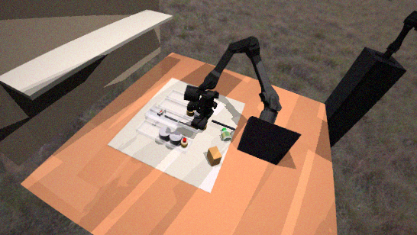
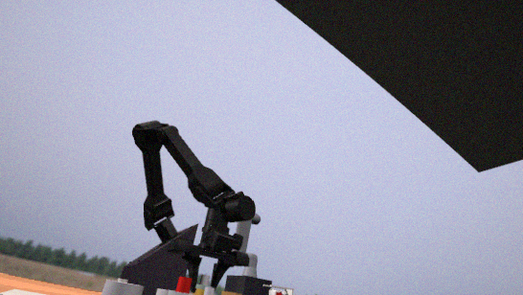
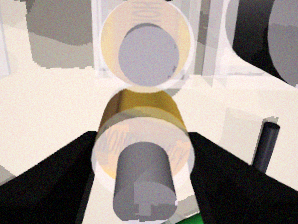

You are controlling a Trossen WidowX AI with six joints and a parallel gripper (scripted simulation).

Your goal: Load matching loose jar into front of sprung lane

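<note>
My gripper tip is now 10 cm past the black rod, 9 cm to the left of it and 5 cm above it. Round my gripper tip: brown box 15 cm to the left, 10 cm behind, 2 cm below; white lane rack 19 cm ahead, 4 cm below; long pale shelf 55 cm ahead, 31 cm above, 8 cm to the right.
</note>
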